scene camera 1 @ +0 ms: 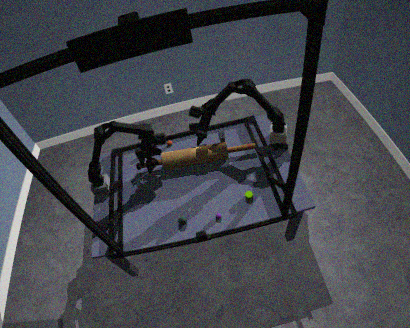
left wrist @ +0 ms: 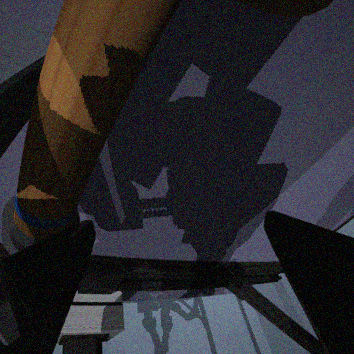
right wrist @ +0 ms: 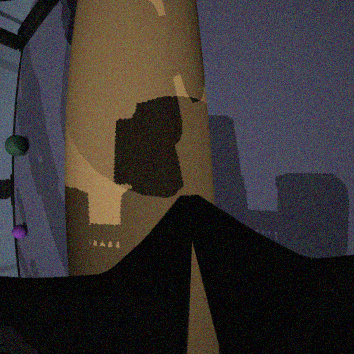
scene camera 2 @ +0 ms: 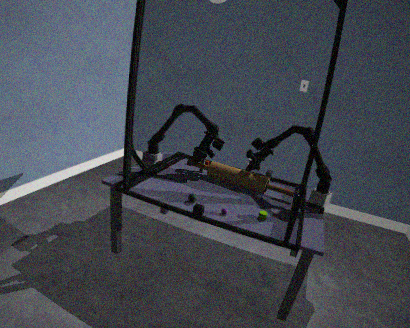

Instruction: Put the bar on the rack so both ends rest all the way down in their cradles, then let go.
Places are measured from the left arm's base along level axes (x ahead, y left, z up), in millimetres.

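Pixels of known places: left gripper, fingertip midpoint: [scene camera 1: 146, 169] [left wrist: 180, 224] [scene camera 2: 193, 163]; right gripper, fingertip midpoint: [scene camera 1: 197, 145] [right wrist: 188, 203]; left arm's base, link origin: [scene camera 1: 98, 181] [left wrist: 82, 338] [scene camera 2: 152, 152]; right arm's base, link origin: [scene camera 1: 278, 128] [scene camera 2: 322, 191].
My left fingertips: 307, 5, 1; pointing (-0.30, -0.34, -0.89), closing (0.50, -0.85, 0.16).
Observation:
Ahead of a thing's pixels: the offset from my left fingertips to its top centre, as dx, dy, dz. "spot": to the spot under its first point.
The bar [scene camera 1: 182, 157] [scene camera 2: 235, 179] [left wrist: 70, 100] [right wrist: 135, 60] is a thick, light wooden cylinder with a thinner brown rod {spot: +560, +11, -15} [scene camera 1: 240, 148] [scene camera 2: 281, 188] at its right end in the scene views. It lies lengthwise near the back of the table. The rack's cradles are too dark to make out, so how the ends sit cannot be told. My left gripper [scene camera 1: 148, 164] [scene camera 2: 198, 159] [left wrist: 180, 224] is open and empty at the bar's left end. My right gripper [scene camera 1: 201, 141] [scene camera 2: 251, 167] [right wrist: 188, 203] is shut on nothing, its tips over the bar's body; contact cannot be told.
A lime green cylinder {+527, -282, -48} [scene camera 1: 249, 195] [scene camera 2: 263, 215], a purple ball {+345, -361, -48} [scene camera 1: 218, 217] [scene camera 2: 224, 212] [right wrist: 19, 231] and a dark green ball {+160, -344, -32} [scene camera 1: 182, 223] [scene camera 2: 191, 198] [right wrist: 17, 145] are toward the front. A small red ball {+145, +230, -44} [scene camera 1: 169, 143] is behind the bar. A black frame [scene camera 1: 306, 90] [scene camera 2: 132, 90] surrounds the table.

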